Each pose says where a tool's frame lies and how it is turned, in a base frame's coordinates. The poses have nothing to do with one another.
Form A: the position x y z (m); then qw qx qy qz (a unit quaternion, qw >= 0).
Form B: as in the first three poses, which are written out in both.
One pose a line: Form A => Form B
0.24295 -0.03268 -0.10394 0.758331 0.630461 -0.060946 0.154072 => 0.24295 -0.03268 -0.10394; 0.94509 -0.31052 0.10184; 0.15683 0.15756 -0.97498; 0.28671 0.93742 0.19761
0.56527 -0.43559 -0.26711 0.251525 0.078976 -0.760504 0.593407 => 0.56527 -0.43559 -0.26711; -0.86100 -0.41864 -0.28884; 0.17839 0.28326 -0.94231; 0.47630 -0.86285 -0.16921
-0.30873 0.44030 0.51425 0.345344 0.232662 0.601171 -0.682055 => -0.30873 0.44030 0.51425; -0.65321 0.75083 0.09785; -0.19135 -0.03866 -0.98076; -0.73260 -0.65937 0.16892
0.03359 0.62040 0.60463 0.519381 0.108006 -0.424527 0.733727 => 0.03359 0.62040 0.60463; -0.43716 -0.85387 -0.28249; 0.67046 -0.10004 -0.73517; 0.59948 -0.51078 0.61622
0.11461 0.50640 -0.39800 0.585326 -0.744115 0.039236 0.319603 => 0.11461 0.50640 -0.39800; 0.79263 -0.43254 -0.42971; 0.31575 -0.31171 0.89618; -0.52157 -0.84602 -0.11049
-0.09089 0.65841 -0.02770 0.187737 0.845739 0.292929 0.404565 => -0.09089 0.65841 -0.02770; 0.50104 0.34358 0.79430; 0.64739 -0.75789 -0.08054; 0.57433 0.55457 -0.60216
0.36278 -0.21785 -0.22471 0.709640 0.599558 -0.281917 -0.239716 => 0.36278 -0.21785 -0.22471; 0.72612 0.00217 -0.68757; -0.67828 0.16613 -0.71578; 0.11267 0.98610 0.12211
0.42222 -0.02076 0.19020 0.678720 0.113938 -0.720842 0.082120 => 0.42222 -0.02076 0.19020; -0.05271 -0.27574 -0.95979; -0.05279 0.96055 -0.27306; 0.99721 0.03627 -0.06519
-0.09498 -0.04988 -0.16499 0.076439 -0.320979 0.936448 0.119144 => -0.09498 -0.04988 -0.16499; -0.78226 -0.61937 0.06668; -0.58295 0.76555 0.27221; -0.21965 0.17407 -0.95992
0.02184 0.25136 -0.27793 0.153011 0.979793 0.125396 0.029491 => 0.02184 0.25136 -0.27793; 0.96681 0.23670 0.09616; 0.25475 -0.92173 -0.29244; 0.01942 0.30723 -0.95144
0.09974 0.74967 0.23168 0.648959 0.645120 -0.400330 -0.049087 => 0.09974 0.74967 0.23168; 0.67465 -0.45281 -0.58293; -0.58023 0.16282 -0.79801; 0.45626 0.87661 -0.15289
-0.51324 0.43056 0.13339 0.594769 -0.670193 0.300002 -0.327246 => -0.51324 0.43056 0.13339; 0.60582 -0.01285 0.79550; -0.79139 -0.11250 0.60087; 0.08177 -0.99357 -0.07832
